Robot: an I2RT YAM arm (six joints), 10 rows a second.
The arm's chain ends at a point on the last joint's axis. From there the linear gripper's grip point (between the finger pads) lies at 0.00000 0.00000 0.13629 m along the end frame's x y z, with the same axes.
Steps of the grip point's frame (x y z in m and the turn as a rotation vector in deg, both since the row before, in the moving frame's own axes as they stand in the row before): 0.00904 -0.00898 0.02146 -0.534 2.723 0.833; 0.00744 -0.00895 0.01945 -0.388 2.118 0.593; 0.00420 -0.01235 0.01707 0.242 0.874 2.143; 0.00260 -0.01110 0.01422 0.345 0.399 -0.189; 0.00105 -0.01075 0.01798 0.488 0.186 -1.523; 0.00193 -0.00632 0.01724 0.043 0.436 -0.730; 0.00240 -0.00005 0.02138 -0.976 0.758 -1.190; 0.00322 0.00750 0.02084 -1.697 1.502 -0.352; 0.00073 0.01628 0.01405 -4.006 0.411 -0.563; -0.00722 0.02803 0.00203 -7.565 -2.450 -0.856
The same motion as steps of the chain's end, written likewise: 0.00257 -0.01030 0.02162 -0.534 2.723 0.833; 0.00241 -0.00990 0.01955 -0.388 2.118 0.593; 0.00211 -0.01181 0.01709 0.242 0.874 2.143; 0.00165 -0.01028 0.01423 0.345 0.399 -0.189; 0.00062 -0.00958 0.01799 0.488 0.186 -1.523; 0.00089 -0.00621 0.01724 0.043 0.436 -0.730; 0.00057 -0.00235 0.02141 -0.976 0.758 -1.190; -0.00036 0.00348 0.02095 -1.697 1.502 -0.352; -0.00029 0.00676 0.01439 -4.006 0.411 -0.563; -0.00155 0.01005 0.00334 -7.565 -2.450 -0.856
